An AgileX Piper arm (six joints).
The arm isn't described. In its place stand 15 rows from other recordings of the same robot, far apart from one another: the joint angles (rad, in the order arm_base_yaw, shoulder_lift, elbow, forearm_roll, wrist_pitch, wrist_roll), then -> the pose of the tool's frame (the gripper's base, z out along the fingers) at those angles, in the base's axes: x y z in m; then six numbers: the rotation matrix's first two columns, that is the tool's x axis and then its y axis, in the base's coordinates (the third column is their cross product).
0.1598, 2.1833, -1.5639, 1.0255, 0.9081, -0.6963 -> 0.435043 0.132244 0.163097 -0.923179 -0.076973 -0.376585 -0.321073 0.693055 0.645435
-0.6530, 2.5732, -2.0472, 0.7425, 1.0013, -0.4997 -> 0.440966 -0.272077 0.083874 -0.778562 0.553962 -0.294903 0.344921 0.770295 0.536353
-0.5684, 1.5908, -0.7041, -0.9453, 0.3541, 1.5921 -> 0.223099 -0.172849 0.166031 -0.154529 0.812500 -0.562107 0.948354 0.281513 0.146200
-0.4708, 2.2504, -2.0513, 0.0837, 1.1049, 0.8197 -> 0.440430 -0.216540 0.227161 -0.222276 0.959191 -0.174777 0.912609 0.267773 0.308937
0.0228, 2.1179, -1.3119, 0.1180, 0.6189, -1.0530 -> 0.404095 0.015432 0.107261 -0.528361 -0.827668 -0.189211 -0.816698 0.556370 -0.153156
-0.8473, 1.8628, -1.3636, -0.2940, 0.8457, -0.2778 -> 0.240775 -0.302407 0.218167 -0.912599 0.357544 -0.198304 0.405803 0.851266 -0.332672
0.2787, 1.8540, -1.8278, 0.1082, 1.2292, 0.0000 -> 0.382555 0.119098 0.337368 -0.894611 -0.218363 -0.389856 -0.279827 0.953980 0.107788
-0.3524, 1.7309, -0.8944, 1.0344, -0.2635, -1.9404 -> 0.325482 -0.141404 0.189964 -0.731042 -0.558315 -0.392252 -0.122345 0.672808 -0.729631
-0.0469, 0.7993, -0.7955, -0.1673, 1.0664, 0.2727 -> 0.128442 -0.019309 0.320547 -0.788522 0.225286 -0.572258 0.282915 0.959067 -0.012267
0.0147, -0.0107, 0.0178, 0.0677, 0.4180, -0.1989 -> 0.051193 0.003252 0.170488 -0.322020 -0.141282 -0.936132 -0.085390 0.989106 -0.119904
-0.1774, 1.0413, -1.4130, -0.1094, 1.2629, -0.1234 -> 0.164348 -0.039084 0.451951 -0.737472 -0.025445 -0.674898 0.133261 0.974162 -0.182344
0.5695, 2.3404, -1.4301, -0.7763, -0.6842, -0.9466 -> 0.390010 0.297560 0.106227 0.846347 -0.522375 -0.104020 -0.223536 -0.171093 -0.959562
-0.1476, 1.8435, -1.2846, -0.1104, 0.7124, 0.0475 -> 0.375984 -0.062527 0.206250 -0.920646 0.100393 -0.377269 0.140523 0.986814 -0.080322
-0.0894, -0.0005, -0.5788, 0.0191, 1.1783, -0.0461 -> -0.019374 0.003349 0.289224 -0.490233 0.005011 -0.871577 0.054971 0.998170 -0.025181
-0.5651, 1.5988, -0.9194, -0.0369, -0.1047, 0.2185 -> 0.293433 -0.185644 0.239854 -0.292827 0.399758 -0.868589 0.595375 0.787047 0.161511
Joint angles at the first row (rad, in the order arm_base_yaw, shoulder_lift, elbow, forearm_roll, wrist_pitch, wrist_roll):
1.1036, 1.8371, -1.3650, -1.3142, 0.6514, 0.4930
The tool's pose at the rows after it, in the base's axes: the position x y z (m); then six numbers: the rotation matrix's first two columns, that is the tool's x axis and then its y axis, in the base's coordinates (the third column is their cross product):
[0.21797 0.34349 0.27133 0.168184 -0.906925 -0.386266 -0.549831 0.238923 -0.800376]
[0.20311 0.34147 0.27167 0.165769 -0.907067 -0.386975 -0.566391 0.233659 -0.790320]
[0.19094 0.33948 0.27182 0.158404 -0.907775 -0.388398 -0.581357 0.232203 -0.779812]
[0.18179 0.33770 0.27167 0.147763 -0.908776 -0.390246 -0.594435 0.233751 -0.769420]
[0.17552 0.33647 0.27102 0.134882 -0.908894 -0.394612 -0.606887 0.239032 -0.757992]
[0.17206 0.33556 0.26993 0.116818 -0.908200 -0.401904 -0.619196 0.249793 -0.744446]
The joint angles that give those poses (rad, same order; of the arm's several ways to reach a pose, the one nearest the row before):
1.1396, 1.8056, -1.3258, -1.2906, 0.6719, 0.4926
1.1742, 1.7779, -1.2943, -1.2639, 0.6935, 0.4923
1.2037, 1.7561, -1.2708, -1.2366, 0.7153, 0.4920
1.2264, 1.7405, -1.2544, -1.2111, 0.7345, 0.4921
1.2418, 1.7309, -1.2439, -1.1880, 0.7479, 0.4946
1.2498, 1.7265, -1.2387, -1.1649, 0.7569, 0.4992

